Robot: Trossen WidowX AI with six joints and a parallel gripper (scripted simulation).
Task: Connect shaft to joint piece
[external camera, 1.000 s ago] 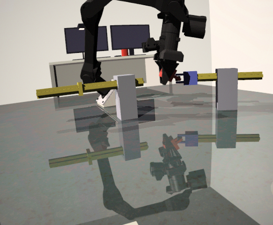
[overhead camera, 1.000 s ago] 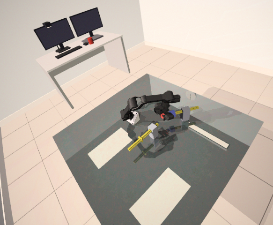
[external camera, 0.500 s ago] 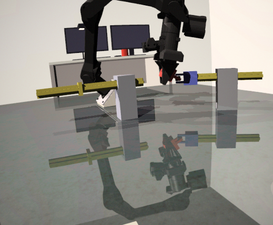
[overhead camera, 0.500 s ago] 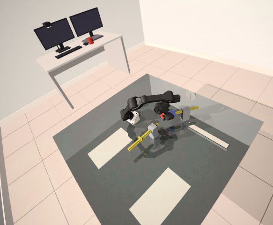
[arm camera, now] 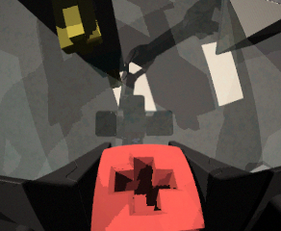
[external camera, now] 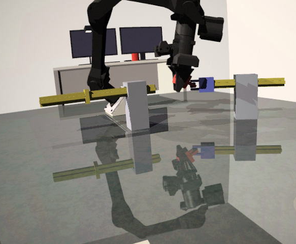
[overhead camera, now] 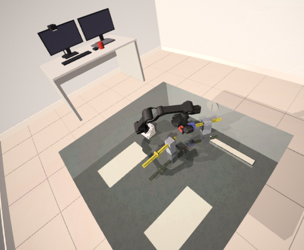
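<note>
Now: the red joint piece 3 cm above my gripper tip and 2 cm to the left of it.
</note>
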